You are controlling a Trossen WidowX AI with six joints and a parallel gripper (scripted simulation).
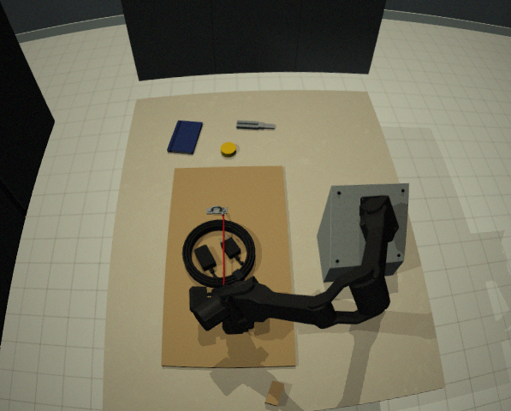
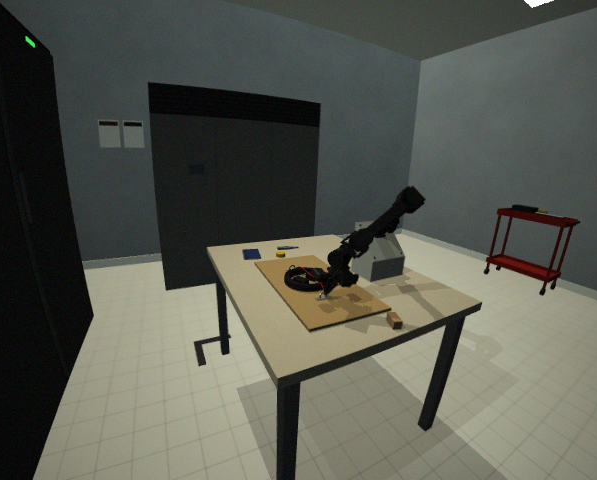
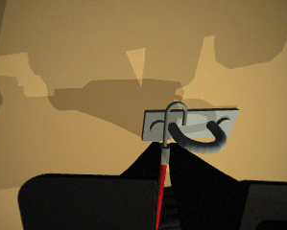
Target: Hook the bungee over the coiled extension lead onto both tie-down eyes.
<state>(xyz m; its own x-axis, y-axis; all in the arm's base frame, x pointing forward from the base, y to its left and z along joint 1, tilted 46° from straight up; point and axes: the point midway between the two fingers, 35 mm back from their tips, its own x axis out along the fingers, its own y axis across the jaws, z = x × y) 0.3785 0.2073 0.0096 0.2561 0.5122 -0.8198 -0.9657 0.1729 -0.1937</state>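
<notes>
My gripper is now 15 cm to the left of the extension lead coil, 3 cm above it and 1 cm short of it. From my hand the other things lie so: small wooden block (24 cm to the left, 10 cm behind, 4 cm below); board (14 cm to the right, 5 cm below, 1 cm behind); yellow disc (53 cm to the right, 4 cm below, 3 cm behind).
</notes>
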